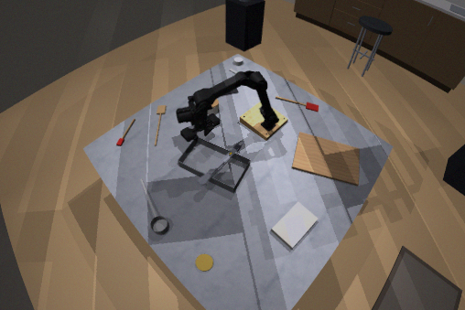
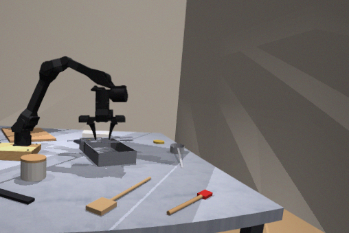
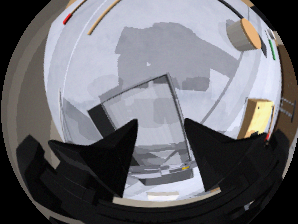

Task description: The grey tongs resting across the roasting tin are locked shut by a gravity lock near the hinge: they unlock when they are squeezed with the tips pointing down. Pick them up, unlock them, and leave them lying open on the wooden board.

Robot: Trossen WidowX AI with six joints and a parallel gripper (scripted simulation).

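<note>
The yellow lock piece is 150 mm to the left of my gripper tip, 60 mm behind it and 40 mm below it. Also, from my gripper tip: black spatula (350 mm behind, 280 mm to the right, 100 mm below); lidded canister (230 mm behind, 180 mm to the right, 70 mm below); roasting tin (110 mm to the left, 70 mm below, 20 mm ahead).
</note>
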